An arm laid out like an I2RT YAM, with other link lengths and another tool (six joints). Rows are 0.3 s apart.
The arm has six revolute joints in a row. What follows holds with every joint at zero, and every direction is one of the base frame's.
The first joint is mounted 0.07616 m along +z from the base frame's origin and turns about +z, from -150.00 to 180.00 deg.
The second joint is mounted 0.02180 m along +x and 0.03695 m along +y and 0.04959 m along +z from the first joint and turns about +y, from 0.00 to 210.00 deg.
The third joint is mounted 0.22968 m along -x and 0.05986 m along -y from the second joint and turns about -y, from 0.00 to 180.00 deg.
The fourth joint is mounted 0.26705 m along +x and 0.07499 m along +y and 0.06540 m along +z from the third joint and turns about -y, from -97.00 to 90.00 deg.
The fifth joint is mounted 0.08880 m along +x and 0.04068 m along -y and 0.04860 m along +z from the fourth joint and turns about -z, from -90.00 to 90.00 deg.
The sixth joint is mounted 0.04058 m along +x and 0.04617 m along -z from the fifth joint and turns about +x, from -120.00 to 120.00 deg.
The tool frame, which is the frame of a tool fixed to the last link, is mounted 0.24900 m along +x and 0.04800 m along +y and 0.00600 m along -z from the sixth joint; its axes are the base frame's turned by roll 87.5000, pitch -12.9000 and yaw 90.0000 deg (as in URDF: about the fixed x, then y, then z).
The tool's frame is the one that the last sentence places.
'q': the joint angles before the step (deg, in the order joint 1, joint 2, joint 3, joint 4, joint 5, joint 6). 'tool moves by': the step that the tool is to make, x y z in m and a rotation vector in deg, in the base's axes. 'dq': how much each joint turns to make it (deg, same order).
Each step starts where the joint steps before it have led.
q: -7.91 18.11 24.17 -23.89 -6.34 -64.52
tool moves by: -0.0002 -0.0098 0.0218 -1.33 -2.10 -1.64
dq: 0.01 -0.92 1.86 -0.57 1.87 -0.51
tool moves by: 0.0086 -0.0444 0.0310 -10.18 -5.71 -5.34
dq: -0.01 -2.36 -2.70 7.29 7.17 -7.96
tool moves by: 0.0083 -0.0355 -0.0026 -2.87 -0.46 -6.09
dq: -0.03 4.23 -1.44 6.72 6.39 -1.90
